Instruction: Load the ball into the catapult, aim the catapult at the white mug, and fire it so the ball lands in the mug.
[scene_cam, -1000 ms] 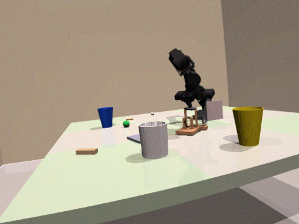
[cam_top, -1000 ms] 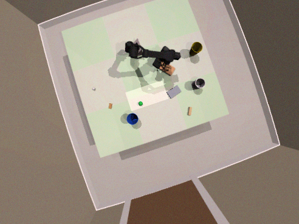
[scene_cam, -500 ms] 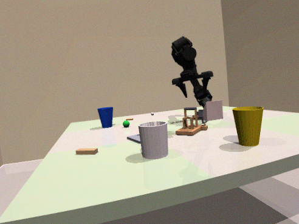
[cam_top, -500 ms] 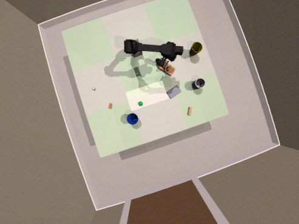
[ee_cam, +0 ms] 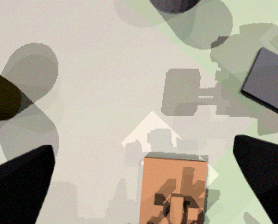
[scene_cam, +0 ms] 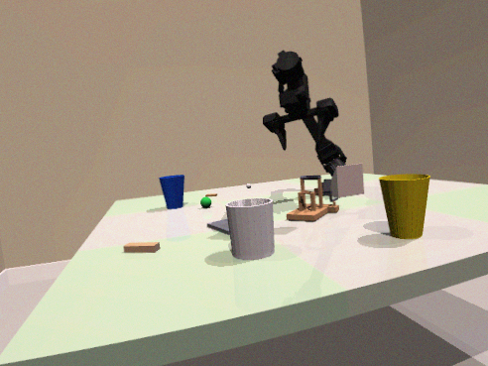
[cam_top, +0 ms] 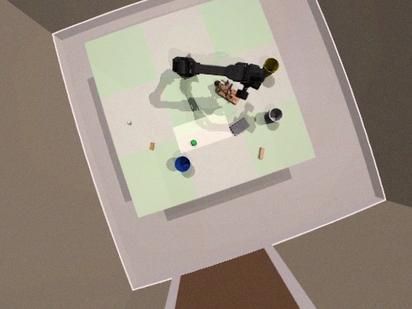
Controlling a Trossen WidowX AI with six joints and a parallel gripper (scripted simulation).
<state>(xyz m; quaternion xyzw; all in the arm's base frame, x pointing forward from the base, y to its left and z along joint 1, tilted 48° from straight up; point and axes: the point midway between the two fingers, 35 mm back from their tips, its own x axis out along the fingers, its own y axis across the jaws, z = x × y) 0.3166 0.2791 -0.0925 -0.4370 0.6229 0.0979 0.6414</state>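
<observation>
Right now the black ball is 140 mm behind my gripper tip, 140 mm to the right of it and 130 mm below it. Round my gripper tip: flat grey plate (180 mm ahead, 100 mm to the right, 190 mm below); then brown wooden catapult (100 mm behind, 90 mm to the right, 140 mm below); then white mug (200 mm ahead, 120 mm to the left, 170 mm below).
</observation>
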